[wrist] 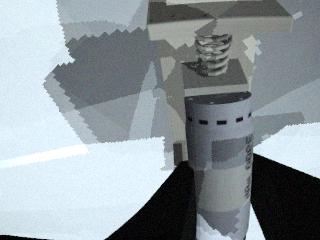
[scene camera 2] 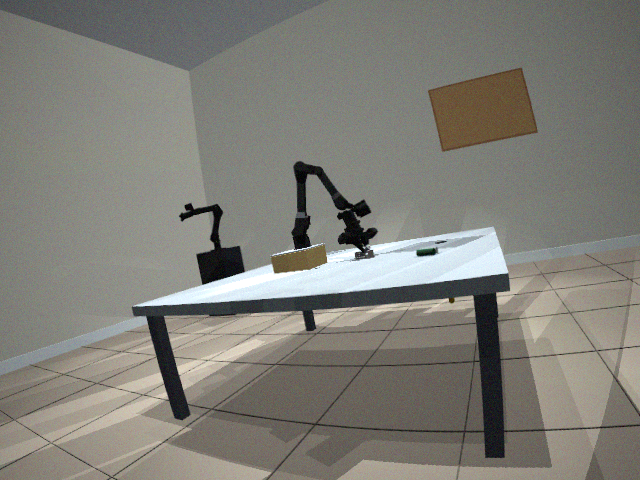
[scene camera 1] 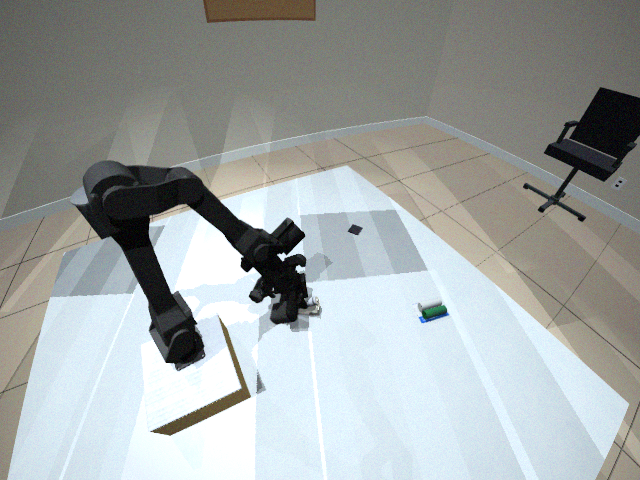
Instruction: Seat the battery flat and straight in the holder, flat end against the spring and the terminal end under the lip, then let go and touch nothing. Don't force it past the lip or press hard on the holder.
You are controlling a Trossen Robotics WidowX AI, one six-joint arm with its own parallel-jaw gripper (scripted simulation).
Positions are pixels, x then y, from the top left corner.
Labels:
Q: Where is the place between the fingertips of my gripper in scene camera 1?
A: At 306, 304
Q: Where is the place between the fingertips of my gripper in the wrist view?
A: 217, 167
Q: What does my gripper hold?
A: A battery.

